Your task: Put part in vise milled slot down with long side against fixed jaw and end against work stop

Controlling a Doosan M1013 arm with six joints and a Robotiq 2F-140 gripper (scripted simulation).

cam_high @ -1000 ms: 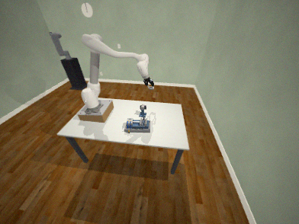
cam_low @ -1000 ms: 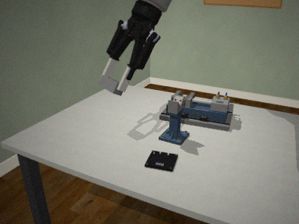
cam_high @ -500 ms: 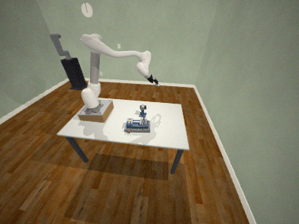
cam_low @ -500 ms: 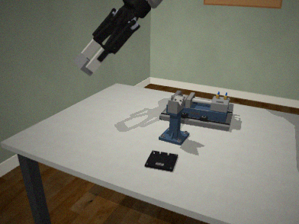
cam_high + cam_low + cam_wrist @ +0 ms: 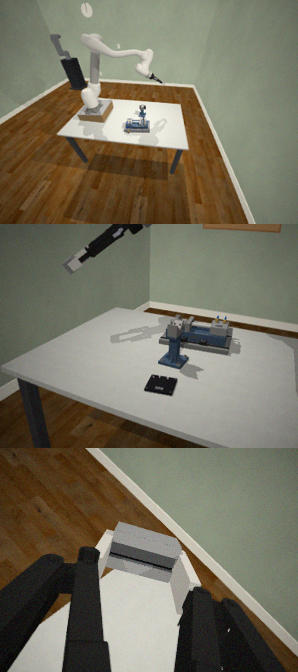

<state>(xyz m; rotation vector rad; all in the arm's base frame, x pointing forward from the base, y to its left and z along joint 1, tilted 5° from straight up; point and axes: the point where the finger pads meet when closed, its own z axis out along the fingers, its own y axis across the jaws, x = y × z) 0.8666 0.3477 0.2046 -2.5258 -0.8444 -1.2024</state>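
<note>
The part lies 20 mm ahead of my hand, 10 mm to the left of it and 10 mm below it. Also, from my hand: black infeed plate: 390 mm below, 240 mm behind, 70 mm to the right; then blue foot: 390 mm below, 240 mm to the right, 210 mm behind; then blue v-block stand: 340 mm below, 240 mm to the right, 210 mm behind.
</note>
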